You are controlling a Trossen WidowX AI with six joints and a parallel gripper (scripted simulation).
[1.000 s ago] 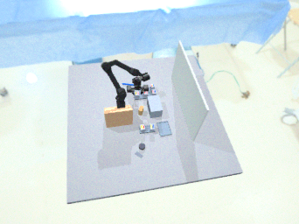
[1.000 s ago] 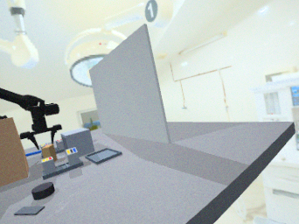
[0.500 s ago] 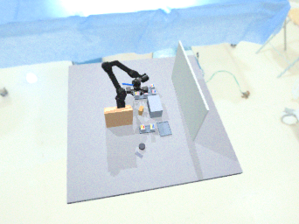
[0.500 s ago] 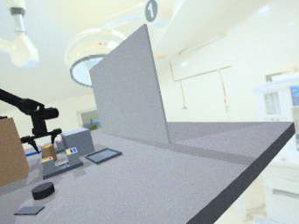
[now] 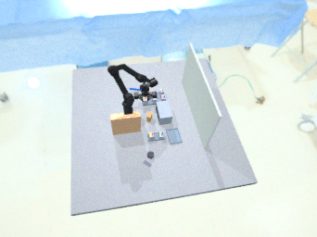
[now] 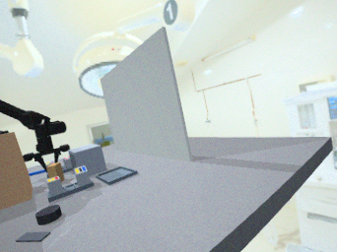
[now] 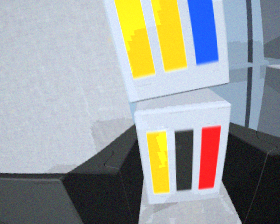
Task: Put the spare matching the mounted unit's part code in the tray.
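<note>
My gripper tip is now 210 mm short of the grey-blue tray, 340 mm to the left of it and 10 mm above it. The rest, counted from my gripper tip: white spare block (20 mm above); tan block (30 mm ahead, 170 mm to the right, 20 mm above); grey mounted unit (140 mm ahead, 140 mm to the right, 30 mm above).
</note>
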